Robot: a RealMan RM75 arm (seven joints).
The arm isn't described. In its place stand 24 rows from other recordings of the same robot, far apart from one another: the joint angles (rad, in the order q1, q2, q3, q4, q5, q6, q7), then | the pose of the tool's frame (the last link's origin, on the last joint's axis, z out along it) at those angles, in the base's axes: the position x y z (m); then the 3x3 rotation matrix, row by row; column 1 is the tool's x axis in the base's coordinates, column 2 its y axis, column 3 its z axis.
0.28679, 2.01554, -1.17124, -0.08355, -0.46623, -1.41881, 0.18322 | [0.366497 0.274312 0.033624], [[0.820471 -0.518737 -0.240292], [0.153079 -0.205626 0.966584], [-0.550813 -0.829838 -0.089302]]
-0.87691, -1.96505, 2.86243, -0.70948, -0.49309, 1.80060, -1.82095 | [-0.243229 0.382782 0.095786], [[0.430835 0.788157 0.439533], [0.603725 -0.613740 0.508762], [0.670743 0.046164 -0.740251]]
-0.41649, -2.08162, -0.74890, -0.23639, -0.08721, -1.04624, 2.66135 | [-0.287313 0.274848 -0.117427], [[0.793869 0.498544 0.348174], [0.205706 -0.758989 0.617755], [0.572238 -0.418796 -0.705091]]
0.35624, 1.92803, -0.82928, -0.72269, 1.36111, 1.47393, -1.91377 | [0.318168 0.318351 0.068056], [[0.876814 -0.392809 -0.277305], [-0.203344 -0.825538 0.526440], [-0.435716 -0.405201 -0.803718]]
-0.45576, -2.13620, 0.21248, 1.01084, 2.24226, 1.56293, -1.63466 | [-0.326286 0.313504 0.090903], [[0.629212 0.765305 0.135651], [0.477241 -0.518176 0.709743], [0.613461 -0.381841 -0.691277]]
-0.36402, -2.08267, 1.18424, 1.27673, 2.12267, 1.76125, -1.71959 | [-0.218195 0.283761 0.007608], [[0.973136 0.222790 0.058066], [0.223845 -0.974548 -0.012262], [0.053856 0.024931 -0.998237]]
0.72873, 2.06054, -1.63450, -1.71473, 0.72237, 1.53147, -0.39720 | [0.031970 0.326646 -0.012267], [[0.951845 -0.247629 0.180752], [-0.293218 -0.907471 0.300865], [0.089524 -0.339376 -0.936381]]
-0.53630, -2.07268, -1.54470, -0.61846, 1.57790, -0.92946, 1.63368 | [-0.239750 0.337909 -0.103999], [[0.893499 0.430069 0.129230], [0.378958 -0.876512 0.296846], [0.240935 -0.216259 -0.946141]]
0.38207, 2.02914, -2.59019, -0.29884, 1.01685, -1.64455, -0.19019 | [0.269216 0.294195 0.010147], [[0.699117 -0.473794 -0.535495], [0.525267 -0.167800 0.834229], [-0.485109 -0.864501 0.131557]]
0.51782, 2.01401, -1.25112, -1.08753, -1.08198, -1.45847, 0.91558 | [0.090720 0.350267 0.068534], [[0.501666 0.199337 -0.841781], [0.612730 -0.768787 0.183110], [-0.610650 -0.607644 -0.507814]]
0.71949, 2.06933, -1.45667, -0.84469, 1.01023, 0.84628, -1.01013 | [0.175098 0.418650 -0.060020], [[0.889254 -0.451834 0.071228], [-0.430545 -0.774227 0.463900], [-0.154460 -0.443192 -0.883019]]
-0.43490, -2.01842, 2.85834, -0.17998, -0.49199, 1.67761, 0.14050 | [-0.320212 0.247889 -0.023235], [[0.818823 -0.215900 0.531899], [-0.517705 -0.678057 0.521747], [0.248013 -0.702585 -0.666981]]
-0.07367, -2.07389, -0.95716, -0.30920, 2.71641, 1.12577, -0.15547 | [-0.371456 0.218682 -0.050728], [[0.729608 0.682814 0.037897], [0.159113 -0.223391 0.961655], [0.665098 -0.695601 -0.271632]]
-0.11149, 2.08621, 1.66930, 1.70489, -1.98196, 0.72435, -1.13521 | [0.226477 0.303830 0.068288], [[0.863655 -0.503437 -0.025516], [-0.253185 -0.477000 0.841646], [-0.435887 -0.720432 -0.539426]]
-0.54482, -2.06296, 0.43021, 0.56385, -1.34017, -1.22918, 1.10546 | [-0.302374 0.378135 0.049565], [[-0.017673 0.957784 0.286946], [0.555234 -0.229270 0.799469], [0.831506 0.173451 -0.527742]]
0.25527, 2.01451, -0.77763, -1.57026, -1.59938, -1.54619, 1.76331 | [0.184962 0.309077 0.175033], [[0.845642 -0.297539 -0.443125], [0.064420 -0.767247 0.638109], [-0.529848 -0.568158 -0.629649]]
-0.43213, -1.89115, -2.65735, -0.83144, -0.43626, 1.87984, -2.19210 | [-0.369407 0.246875 0.102866], [[0.172563 0.977217 -0.123566], [0.984898 -0.169387 0.035840], [0.014093 -0.127885 -0.991689]]
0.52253, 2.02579, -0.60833, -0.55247, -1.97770, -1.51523, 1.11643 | [0.285947 0.333225 0.014170], [[0.847909 -0.364198 -0.385241], [-0.175780 -0.878706 0.443821], [-0.500152 -0.308602 -0.809081]]
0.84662, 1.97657, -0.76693, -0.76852, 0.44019, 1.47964, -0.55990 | [0.243829 0.406821 0.042471], [[0.343621 -0.886861 0.308872], [-0.935233 -0.293313 0.198261], [-0.085234 -0.356994 -0.930210]]
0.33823, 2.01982, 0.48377, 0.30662, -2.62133, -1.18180, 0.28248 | [0.297203 0.260421 -0.088828], [[0.757977 -0.514510 -0.400935], [-0.081434 -0.684501 0.724449], [-0.647177 -0.516467 -0.560735]]
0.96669, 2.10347, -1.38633, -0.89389, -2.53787, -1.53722, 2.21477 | [0.130293 0.376549 -0.059203], [[0.853254 -0.267812 0.447475], [-0.292238 -0.956227 -0.015052], [0.431919 -0.117926 -0.894170]]
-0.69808, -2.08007, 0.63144, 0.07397, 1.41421, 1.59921, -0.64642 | [-0.199423 0.346103 -0.030396], [[0.516846 0.377078 0.768559], [-0.147170 -0.845265 0.513682], [0.843333 -0.378603 -0.381377]]
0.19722, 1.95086, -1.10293, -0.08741, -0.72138, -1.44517, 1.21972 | [0.391122 0.236933 0.039619], [[0.088617 -0.970470 -0.224355], [-0.235617 -0.239273 0.941931], [-0.967797 -0.030609 -0.249862]]
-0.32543, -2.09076, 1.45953, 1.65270, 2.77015, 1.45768, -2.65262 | [-0.215649 0.326807 0.034475], [[0.703295 0.485102 -0.519665], [0.704100 -0.576172 0.415053], [-0.098073 -0.657801 -0.746779]]
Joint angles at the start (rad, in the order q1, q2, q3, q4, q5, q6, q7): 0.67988, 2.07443, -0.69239, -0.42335, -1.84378, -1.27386, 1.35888
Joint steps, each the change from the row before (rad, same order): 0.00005, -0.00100, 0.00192, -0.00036, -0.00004, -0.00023, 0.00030; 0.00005, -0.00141, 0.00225, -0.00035, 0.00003, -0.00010, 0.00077; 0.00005, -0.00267, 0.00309, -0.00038, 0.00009, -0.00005, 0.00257; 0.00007, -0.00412, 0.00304, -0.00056, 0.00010, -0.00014, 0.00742; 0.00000, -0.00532, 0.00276, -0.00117, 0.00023, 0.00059, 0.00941; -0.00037, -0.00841, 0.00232, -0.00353, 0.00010, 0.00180, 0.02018; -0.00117, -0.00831, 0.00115, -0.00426, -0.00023, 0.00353, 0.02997; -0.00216, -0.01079, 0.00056, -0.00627, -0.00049, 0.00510, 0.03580; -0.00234, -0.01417, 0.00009, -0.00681, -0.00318, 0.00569, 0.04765; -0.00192, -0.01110, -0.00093, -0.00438, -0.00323, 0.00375, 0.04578; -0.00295, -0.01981, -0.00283, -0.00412, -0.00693, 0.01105, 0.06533; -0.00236, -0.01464, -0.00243, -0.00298, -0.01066, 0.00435, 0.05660; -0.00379, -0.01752, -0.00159, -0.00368, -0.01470, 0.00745, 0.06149
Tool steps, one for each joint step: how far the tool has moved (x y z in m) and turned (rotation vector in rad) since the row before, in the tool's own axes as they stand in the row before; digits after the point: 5 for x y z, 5 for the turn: -0.00042, -0.00053, -0.00049, 0.00167, -0.00128, 0.00000; -0.00053, -0.00072, -0.00065, 0.00229, -0.00146, 0.00036; -0.00083, -0.00125, -0.00113, 0.00375, -0.00184, 0.00165; -0.00114, -0.00173, -0.00160, 0.00473, -0.00157, 0.00537; -0.00147, -0.00227, -0.00202, 0.00642, -0.00124, 0.00600; -0.00239, -0.00366, -0.00321, 0.01056, -0.00048, 0.01267; -0.00215, -0.00383, -0.00334, 0.01223, 0.00069, 0.02191; -0.00277, -0.00498, -0.00447, 0.01653, 0.00128, 0.02472; -0.00331, -0.00605, -0.00559, 0.01952, 0.00392, 0.03301; -0.00234, -0.00440, -0.00424, 0.01404, 0.00415, 0.03464; -0.00350, -0.00792, -0.00718, 0.02808, 0.00905, 0.04765; -0.00199, -0.00527, -0.00530, 0.01780, 0.01130, 0.04185; -0.00222, -0.00683, -0.00677, 0.02572, 0.01276, 0.04448
